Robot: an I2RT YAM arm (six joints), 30 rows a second.
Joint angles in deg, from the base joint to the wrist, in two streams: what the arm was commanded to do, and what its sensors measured. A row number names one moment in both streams.
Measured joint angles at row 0: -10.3 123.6 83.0 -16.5 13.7 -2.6
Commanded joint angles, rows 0 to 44: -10.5 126.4 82.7 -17.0 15.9 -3.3; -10.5 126.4 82.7 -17.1 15.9 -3.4; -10.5 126.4 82.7 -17.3 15.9 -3.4; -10.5 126.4 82.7 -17.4 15.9 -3.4; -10.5 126.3 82.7 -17.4 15.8 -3.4; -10.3 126.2 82.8 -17.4 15.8 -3.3; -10.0 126.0 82.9 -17.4 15.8 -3.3; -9.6 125.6 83.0 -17.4 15.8 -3.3; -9.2 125.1 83.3 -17.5 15.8 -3.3; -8.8 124.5 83.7 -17.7 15.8 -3.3; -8.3 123.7 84.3 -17.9 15.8 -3.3; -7.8 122.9 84.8 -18.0 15.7 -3.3; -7.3 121.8 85.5 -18.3 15.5 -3.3; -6.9 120.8 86.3 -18.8 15.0 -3.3; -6.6 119.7 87.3 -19.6 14.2 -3.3; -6.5 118.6 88.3 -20.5 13.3 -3.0; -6.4 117.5 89.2 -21.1 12.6 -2.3; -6.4 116.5 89.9 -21.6 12.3 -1.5; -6.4 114.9 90.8 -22.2 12.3 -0.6; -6.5 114.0 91.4 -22.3 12.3 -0.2; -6.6 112.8 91.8 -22.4 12.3 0.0; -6.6 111.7 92.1 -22.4 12.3 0.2; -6.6 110.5 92.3 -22.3 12.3 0.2; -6.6 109.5 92.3 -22.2 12.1 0.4; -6.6 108.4 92.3 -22.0 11.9 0.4; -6.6 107.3 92.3 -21.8 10.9 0.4; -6.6 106.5 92.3 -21.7 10.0 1.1; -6.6 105.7 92.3 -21.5 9.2 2.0; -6.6 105.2 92.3 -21.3 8.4 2.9; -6.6 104.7 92.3 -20.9 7.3 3.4; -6.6 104.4 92.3 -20.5 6.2 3.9; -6.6 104.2 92.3 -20.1 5.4 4.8; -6.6 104.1 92.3 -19.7 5.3 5.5; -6.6 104.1 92.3 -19.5 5.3 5.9; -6.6 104.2 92.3 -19.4 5.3 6.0; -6.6 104.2 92.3 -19.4 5.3 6.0; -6.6 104.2 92.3 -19.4 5.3 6.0; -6.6 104.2 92.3 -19.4 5.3 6.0; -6.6 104.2 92.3 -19.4 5.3 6.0; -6.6 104.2 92.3 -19.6 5.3 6.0; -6.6 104.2 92.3 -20.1 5.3 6.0; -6.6 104.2 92.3 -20.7 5.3 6.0; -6.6 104.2 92.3 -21.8 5.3 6.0; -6.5 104.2 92.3 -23.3 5.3 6.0; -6.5 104.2 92.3 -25.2 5.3 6.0
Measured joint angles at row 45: -6.8 104.4 91.8 -22.7 6.0 5.0
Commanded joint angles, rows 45 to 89: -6.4 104.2 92.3 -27.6 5.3 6.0; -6.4 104.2 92.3 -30.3 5.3 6.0; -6.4 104.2 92.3 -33.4 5.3 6.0; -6.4 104.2 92.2 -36.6 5.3 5.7; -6.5 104.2 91.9 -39.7 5.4 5.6; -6.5 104.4 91.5 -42.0 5.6 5.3; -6.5 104.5 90.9 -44.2 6.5 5.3; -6.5 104.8 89.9 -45.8 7.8 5.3; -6.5 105.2 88.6 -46.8 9.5 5.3; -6.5 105.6 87.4 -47.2 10.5 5.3; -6.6 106.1 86.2 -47.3 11.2 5.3; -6.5 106.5 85.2 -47.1 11.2 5.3; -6.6 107.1 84.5 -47.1 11.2 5.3; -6.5 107.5 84.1 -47.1 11.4 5.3; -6.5 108.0 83.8 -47.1 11.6 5.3; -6.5 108.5 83.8 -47.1 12.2 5.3; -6.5 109.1 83.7 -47.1 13.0 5.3; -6.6 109.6 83.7 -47.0 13.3 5.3; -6.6 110.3 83.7 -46.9 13.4 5.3; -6.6 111.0 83.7 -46.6 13.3 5.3; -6.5 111.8 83.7 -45.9 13.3 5.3; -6.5 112.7 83.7 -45.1 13.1 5.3; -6.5 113.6 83.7 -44.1 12.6 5.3; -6.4 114.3 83.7 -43.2 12.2 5.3; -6.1 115.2 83.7 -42.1 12.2 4.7; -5.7 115.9 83.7 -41.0 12.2 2.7; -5.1 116.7 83.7 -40.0 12.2 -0.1; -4.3 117.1 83.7 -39.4 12.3 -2.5; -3.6 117.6 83.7 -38.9 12.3 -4.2; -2.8 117.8 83.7 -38.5 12.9 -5.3; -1.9 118.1 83.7 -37.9 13.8 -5.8; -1.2 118.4 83.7 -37.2 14.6 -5.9; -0.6 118.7 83.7 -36.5 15.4 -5.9; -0.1 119.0 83.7 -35.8 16.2 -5.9; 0.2 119.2 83.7 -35.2 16.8 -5.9; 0.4 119.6 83.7 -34.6 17.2 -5.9; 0.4 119.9 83.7 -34.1 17.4 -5.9; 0.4 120.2 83.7 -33.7 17.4 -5.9; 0.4 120.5 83.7 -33.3 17.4 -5.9; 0.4 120.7 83.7 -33.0 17.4 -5.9; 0.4 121.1 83.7 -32.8 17.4 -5.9; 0.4 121.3 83.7 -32.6 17.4 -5.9; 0.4 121.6 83.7 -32.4 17.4 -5.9; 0.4 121.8 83.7 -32.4 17.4 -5.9; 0.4 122.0 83.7 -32.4 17.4 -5.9
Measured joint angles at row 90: 0.3 120.2 83.8 -32.7 16.6 -5.7
